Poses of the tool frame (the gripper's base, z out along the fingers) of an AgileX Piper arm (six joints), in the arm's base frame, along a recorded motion.
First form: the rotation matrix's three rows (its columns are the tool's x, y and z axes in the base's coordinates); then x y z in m. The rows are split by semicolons.
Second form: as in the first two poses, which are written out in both.
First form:
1: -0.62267, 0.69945, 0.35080; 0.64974, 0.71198, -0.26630; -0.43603, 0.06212, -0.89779; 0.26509, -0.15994, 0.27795
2: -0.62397, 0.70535, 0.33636; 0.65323, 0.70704, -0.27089; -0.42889, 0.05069, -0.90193; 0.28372, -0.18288, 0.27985
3: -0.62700, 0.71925, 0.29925; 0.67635, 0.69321, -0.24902; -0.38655, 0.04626, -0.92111; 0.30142, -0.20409, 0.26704
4: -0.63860, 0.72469, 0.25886; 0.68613, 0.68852, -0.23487; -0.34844, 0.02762, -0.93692; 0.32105, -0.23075, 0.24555
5: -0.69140, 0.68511, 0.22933; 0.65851, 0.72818, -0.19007; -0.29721, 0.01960, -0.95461; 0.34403, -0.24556, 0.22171
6: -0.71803, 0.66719, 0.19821; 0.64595, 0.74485, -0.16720; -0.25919, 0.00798, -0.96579; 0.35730, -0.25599, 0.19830
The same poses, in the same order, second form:
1: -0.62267, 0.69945, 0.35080; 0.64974, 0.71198, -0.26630; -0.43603, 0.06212, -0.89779; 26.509, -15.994, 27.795
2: -0.62397, 0.70535, 0.33636; 0.65323, 0.70704, -0.27089; -0.42889, 0.05069, -0.90193; 28.372, -18.288, 27.985
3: -0.62700, 0.71925, 0.29925; 0.67635, 0.69321, -0.24902; -0.38655, 0.04626, -0.92111; 30.142, -20.409, 26.704
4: -0.63860, 0.72469, 0.25886; 0.68613, 0.68852, -0.23487; -0.34844, 0.02762, -0.93692; 32.105, -23.075, 24.555
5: -0.69140, 0.68511, 0.22933; 0.65851, 0.72818, -0.19007; -0.29721, 0.01960, -0.95461; 34.403, -24.556, 22.171
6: -0.71803, 0.66719, 0.19821; 0.64595, 0.74485, -0.16720; -0.25919, 0.00798, -0.96579; 35.730, -25.599, 19.830
